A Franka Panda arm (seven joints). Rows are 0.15 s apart.
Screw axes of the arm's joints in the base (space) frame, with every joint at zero. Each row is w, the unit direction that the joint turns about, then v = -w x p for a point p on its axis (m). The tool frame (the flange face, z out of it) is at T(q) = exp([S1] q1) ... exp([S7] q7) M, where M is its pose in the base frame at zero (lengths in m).
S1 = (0, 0, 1, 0, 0, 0)
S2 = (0, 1, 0, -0.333, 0, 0)
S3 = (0, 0, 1, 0, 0, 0)
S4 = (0, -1, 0, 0.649, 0, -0.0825)
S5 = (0, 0, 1, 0, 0, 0)
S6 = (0, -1, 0, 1.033, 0, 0)
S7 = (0, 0, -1, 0, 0.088, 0)
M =
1 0 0 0.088
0 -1 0 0
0 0 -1 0.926
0 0 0 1
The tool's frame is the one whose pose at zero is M.
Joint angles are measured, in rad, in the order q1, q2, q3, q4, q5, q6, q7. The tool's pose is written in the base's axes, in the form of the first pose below.
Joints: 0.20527, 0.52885, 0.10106, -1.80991, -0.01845, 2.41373, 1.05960
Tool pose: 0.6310 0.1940 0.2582 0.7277 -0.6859 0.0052 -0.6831 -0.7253 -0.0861
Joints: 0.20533, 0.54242, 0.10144, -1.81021, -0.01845, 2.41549, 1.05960
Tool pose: 0.6300 0.1940 0.2494 0.7279 -0.6857 -0.0020 -0.6838 -0.7257 -0.0764
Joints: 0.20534, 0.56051, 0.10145, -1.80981, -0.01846, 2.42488, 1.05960
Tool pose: 0.6294 0.1940 0.2386 0.7276 -0.6860 -0.0076 -0.6847 -0.7255 -0.0701
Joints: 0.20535, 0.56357, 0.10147, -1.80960, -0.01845, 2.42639, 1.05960
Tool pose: 0.6293 0.1940 0.2368 0.7276 -0.6860 -0.0085 -0.6848 -0.7254 -0.0691
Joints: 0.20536, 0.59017, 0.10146, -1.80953, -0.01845, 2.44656, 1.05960
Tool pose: 0.6286 0.1940 0.2213 0.7269 -0.6866 -0.0139 -0.6859 -0.7248 -0.0649
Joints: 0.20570, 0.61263, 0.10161, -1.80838, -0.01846, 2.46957, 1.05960
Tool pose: 0.6286 0.1944 0.2092 0.7265 -0.6870 -0.0150 -0.6863 -0.7242 -0.0676
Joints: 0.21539, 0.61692, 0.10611, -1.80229, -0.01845, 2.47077, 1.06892
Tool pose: 0.6275 0.2035 0.2091 0.7290 -0.6843 -0.0166 -0.6835 -0.7264 -0.0717
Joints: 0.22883, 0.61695, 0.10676, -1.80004, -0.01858, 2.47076, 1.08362
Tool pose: 0.6253 0.2125 0.2101 0.7285 -0.6848 -0.0168 -0.6840 -0.7258 -0.0736
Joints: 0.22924, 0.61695, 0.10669, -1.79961, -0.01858, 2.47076, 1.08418
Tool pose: 0.6254 0.2127 0.2102 0.7284 -0.6850 -0.0166 -0.6841 -0.7256 -0.0739
